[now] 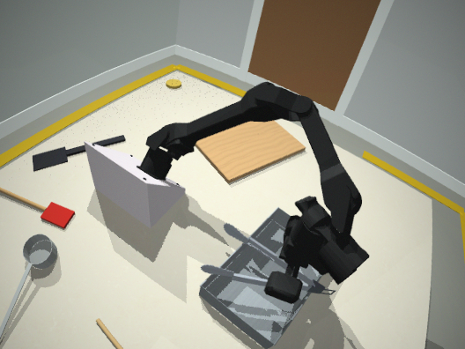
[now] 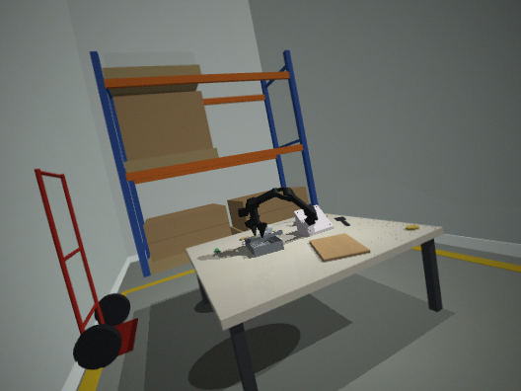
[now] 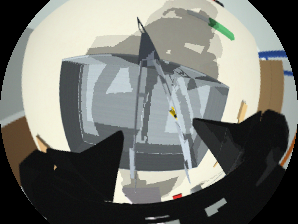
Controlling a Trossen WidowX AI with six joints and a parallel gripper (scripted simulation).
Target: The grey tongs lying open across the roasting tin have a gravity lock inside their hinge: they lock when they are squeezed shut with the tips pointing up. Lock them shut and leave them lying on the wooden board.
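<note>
Now: gripper tip 5 cm above the roasting tin, 2 cm to the right of it and 1 cm past it. From my gripper tip the other things lie so: red spatula: 62 cm behind, 17 cm to the right, 7 cm below; then black spatula: 72 cm behind, 7 cm below, 4 cm to the left; then wooden board: 45 cm to the left, 28 cm behind, 7 cm below.
</note>
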